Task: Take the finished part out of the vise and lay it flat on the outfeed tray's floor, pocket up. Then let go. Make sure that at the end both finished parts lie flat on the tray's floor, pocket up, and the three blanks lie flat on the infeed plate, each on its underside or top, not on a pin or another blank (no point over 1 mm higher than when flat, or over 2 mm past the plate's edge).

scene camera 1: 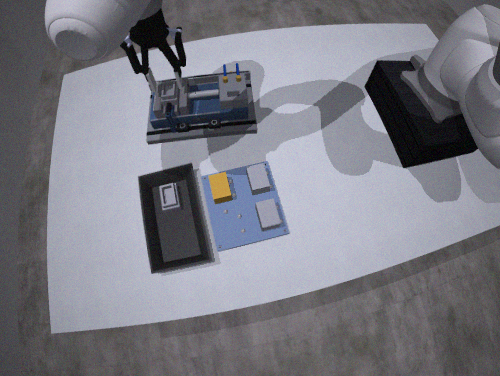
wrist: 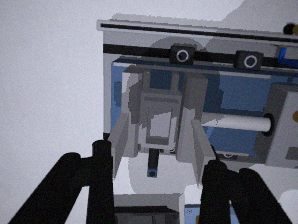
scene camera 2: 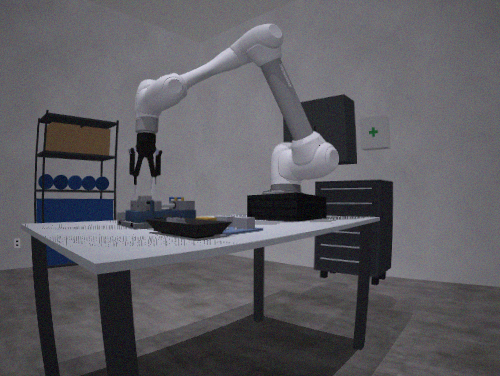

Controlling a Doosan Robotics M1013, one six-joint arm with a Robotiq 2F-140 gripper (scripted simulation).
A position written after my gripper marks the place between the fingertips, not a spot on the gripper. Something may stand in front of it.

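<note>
My gripper point(scene camera 1: 167, 86), point(scene camera 2: 144, 194), point(wrist: 158, 128). Finished part point(wrist: 159, 110). Blue plate point(scene camera 1: 226, 228).
</note>
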